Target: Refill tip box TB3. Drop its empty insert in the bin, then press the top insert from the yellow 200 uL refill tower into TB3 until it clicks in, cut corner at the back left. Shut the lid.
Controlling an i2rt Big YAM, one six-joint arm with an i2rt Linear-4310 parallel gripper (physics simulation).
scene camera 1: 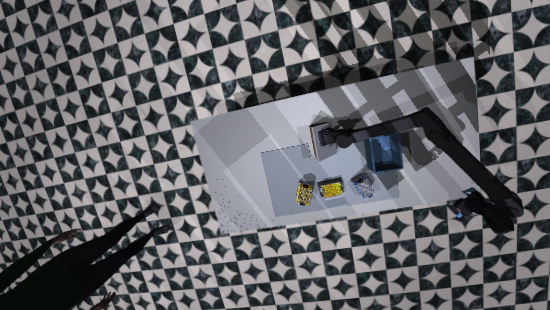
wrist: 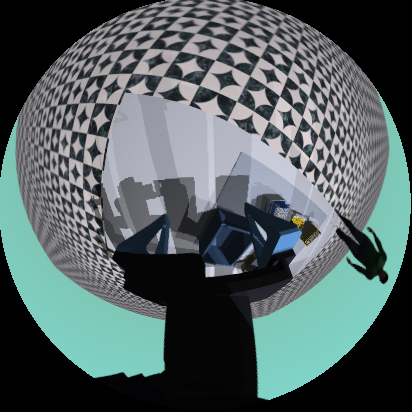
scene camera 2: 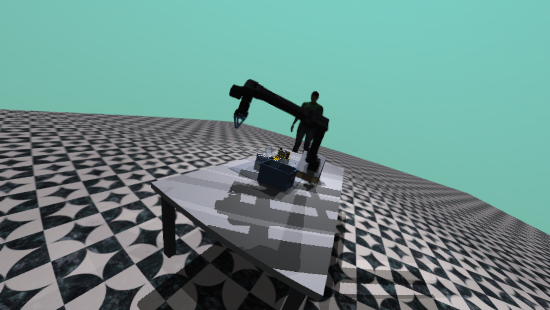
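My gripper (scene camera 1: 463,203) (scene camera 2: 239,123) (wrist: 204,211) is open and empty, high above and beyond the table's right part in scene camera 1, far from the racks. The blue bin (scene camera 1: 391,165) (scene camera 2: 276,176) (wrist: 211,237) stands near the table's middle. A speckled yellow-and-black rack (scene camera 1: 304,195) (wrist: 311,237) stands leftmost in scene camera 1. A yellow-topped rack (scene camera 1: 331,189) (wrist: 297,220) stands right of it. Labels, the cut corner and insert details are too small to read, so I cannot tell which is TB3 and which the yellow tower.
A blue-and-grey rack (scene camera 1: 364,186) (wrist: 280,209) stands right of the yellow-topped rack in scene camera 1. The racks stand on a grey-blue mat (scene camera 1: 280,172). The arm's base plate (scene camera 1: 322,151) stands behind them, left of the bin. A person (scene camera 2: 312,109) (wrist: 367,250) stands beyond the table.
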